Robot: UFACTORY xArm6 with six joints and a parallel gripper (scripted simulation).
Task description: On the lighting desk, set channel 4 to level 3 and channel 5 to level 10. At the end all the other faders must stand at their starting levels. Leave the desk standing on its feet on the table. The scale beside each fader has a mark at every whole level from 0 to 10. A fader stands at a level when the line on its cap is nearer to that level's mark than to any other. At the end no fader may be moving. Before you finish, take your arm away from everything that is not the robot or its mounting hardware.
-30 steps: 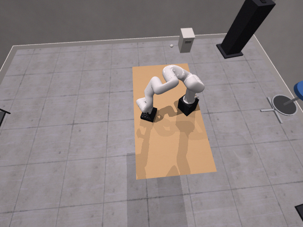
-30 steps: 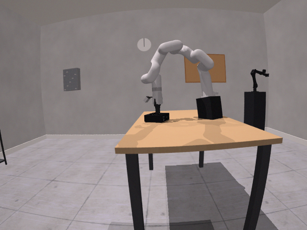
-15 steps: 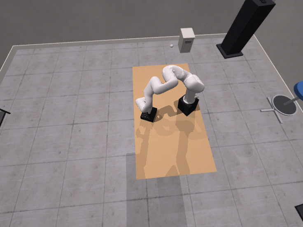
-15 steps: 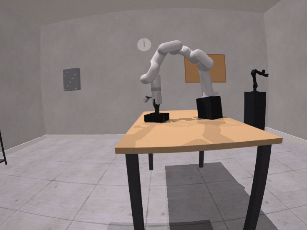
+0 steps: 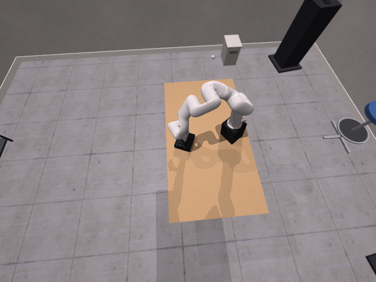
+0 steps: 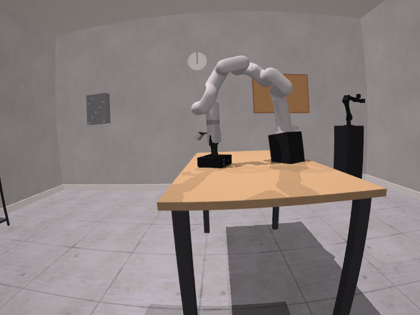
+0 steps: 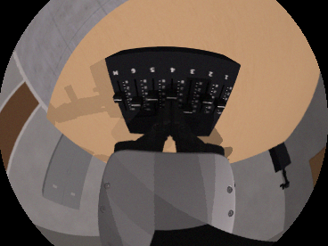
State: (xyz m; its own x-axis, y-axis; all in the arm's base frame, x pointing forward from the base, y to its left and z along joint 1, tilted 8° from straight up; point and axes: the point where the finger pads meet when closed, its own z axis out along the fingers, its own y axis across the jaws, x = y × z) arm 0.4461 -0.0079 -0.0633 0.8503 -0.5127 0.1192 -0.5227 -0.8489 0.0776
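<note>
Right now the fader cap is 2 cm ahead of my hand, 1 cm to the right of it and 1 cm below it.
</note>
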